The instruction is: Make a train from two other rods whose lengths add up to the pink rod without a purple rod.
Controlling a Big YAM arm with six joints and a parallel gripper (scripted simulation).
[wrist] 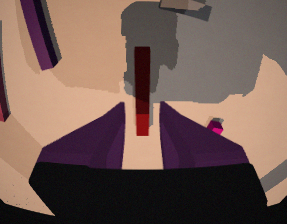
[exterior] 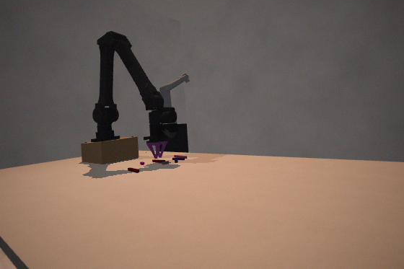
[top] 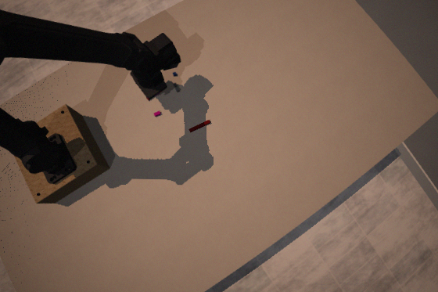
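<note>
Right now the magenta rod is 3 cm behind my hand, 6 cm to the right of it and 2 cm below it. From my hand the other things lie so: grey rod 7 cm ahead, 2 cm to the right, 2 cm below; purple rod 5 cm ahead, 8 cm to the left, 2 cm below; blue rod 9 cm ahead, 2 cm to the left, 2 cm below.
</note>
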